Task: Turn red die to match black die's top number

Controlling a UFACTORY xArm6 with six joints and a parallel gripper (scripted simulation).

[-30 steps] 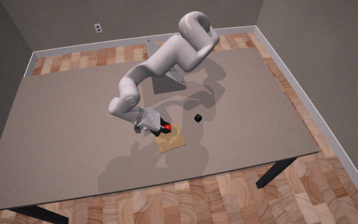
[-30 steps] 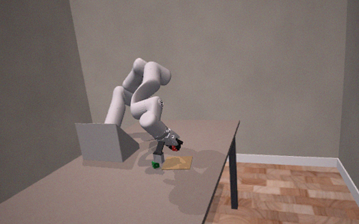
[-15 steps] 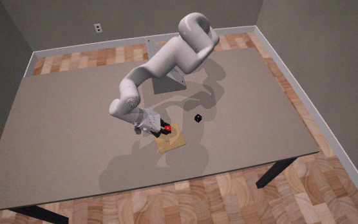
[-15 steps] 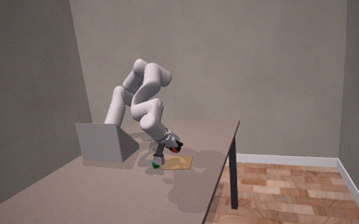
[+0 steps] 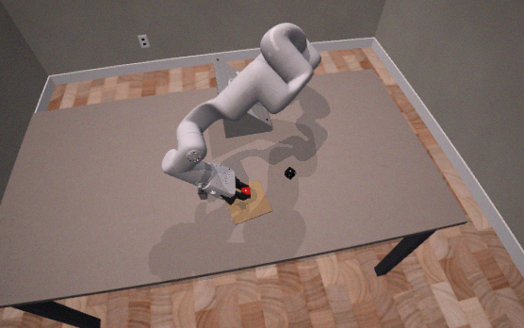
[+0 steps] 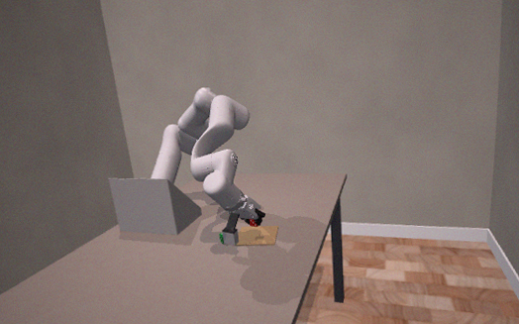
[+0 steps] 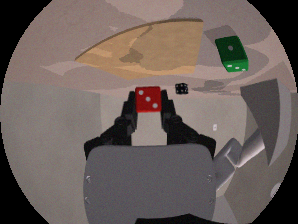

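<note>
Right now my hand is 7 cm above the tan mat and 1 cm to the right of it. Round my hand: black die 19 cm to the left, 6 cm below, 6 cm behind; green die 10 cm behind, 6 cm below, 4 cm to the right; red die 1 cm to the left, 1 cm below.
</note>
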